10 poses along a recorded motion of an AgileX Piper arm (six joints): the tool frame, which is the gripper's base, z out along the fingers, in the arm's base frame.
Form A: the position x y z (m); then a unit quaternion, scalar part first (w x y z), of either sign.
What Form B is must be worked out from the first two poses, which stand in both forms.
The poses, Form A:
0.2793 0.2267 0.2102 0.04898 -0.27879 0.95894 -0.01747
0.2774 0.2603 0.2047 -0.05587 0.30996 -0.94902 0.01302
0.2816 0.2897 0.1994 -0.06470 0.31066 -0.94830 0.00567
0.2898 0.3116 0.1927 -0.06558 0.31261 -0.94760 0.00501
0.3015 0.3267 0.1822 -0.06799 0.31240 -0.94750 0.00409
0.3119 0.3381 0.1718 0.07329 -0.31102 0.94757 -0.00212
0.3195 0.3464 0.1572 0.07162 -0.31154 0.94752 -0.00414
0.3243 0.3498 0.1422 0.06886 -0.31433 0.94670 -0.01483
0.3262 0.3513 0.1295 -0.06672 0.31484 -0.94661 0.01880
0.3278 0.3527 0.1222 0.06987 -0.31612 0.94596 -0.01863
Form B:
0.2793 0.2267 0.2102 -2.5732 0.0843 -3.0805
0.2774 0.2603 0.2047 -2.5073 0.0981 -3.0819
0.2816 0.2897 0.1994 -2.5054 0.1195 -3.0903
0.2898 0.3116 0.1927 -2.5012 0.1215 -3.0907
0.3015 0.3267 0.1822 -2.5014 0.1266 -3.0909
0.3119 0.3381 0.1718 -2.5038 0.1380 -3.0915
0.3195 0.3464 0.1572 -2.5027 0.1335 -3.0886
0.3243 0.3498 0.1422 -2.4961 0.1214 -3.0696
0.3262 0.3513 0.1295 -2.4949 0.1147 -3.0634
0.3278 0.3527 0.1222 -2.4917 0.1207 -3.0615

